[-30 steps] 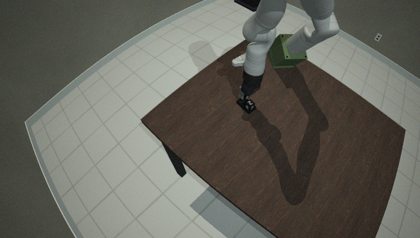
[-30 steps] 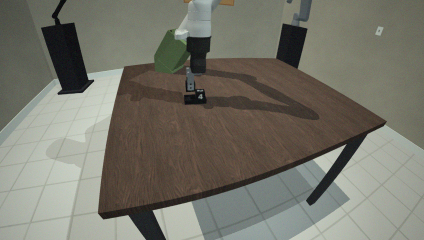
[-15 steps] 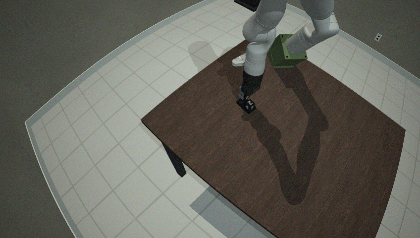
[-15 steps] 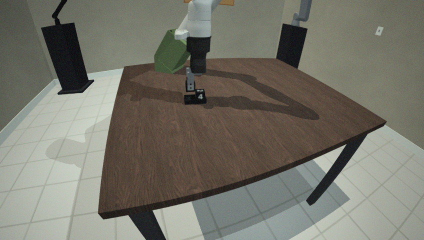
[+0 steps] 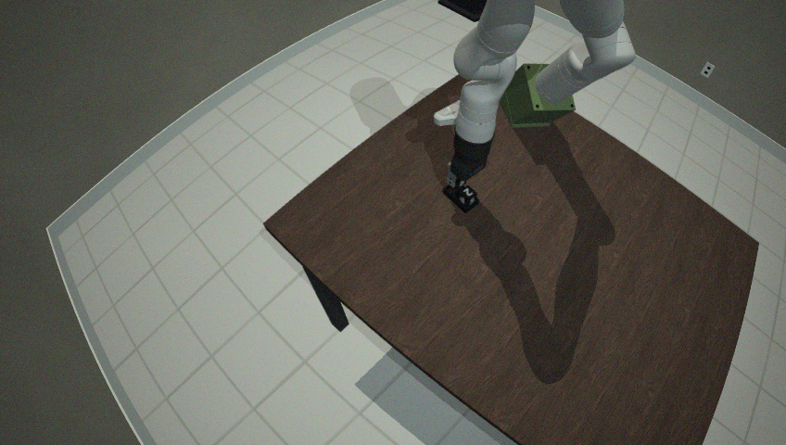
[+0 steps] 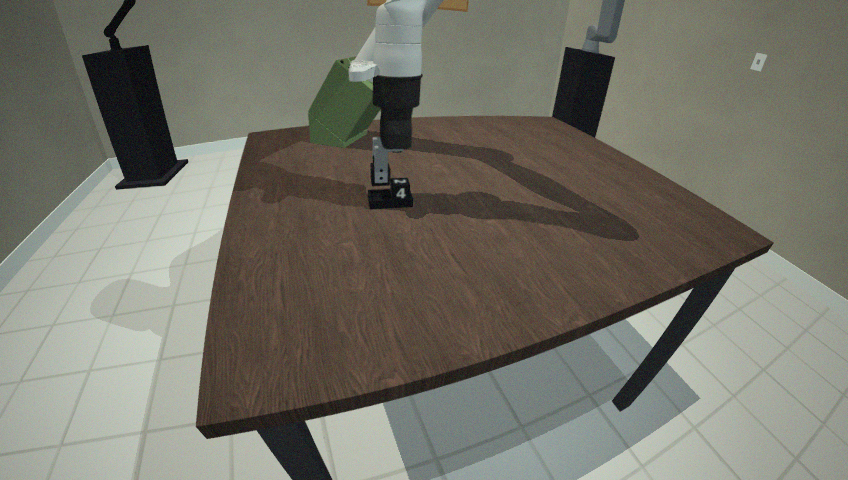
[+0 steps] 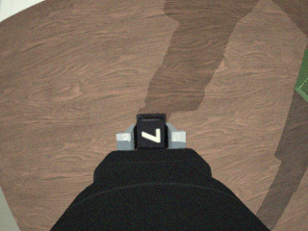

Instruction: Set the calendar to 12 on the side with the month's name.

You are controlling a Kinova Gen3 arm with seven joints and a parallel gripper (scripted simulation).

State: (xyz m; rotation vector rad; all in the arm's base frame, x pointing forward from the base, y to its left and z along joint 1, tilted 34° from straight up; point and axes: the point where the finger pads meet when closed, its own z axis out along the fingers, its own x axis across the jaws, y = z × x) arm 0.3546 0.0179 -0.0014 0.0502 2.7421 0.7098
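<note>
My hand is 60 mm above the black tray and 20 mm to the right of it.
</note>
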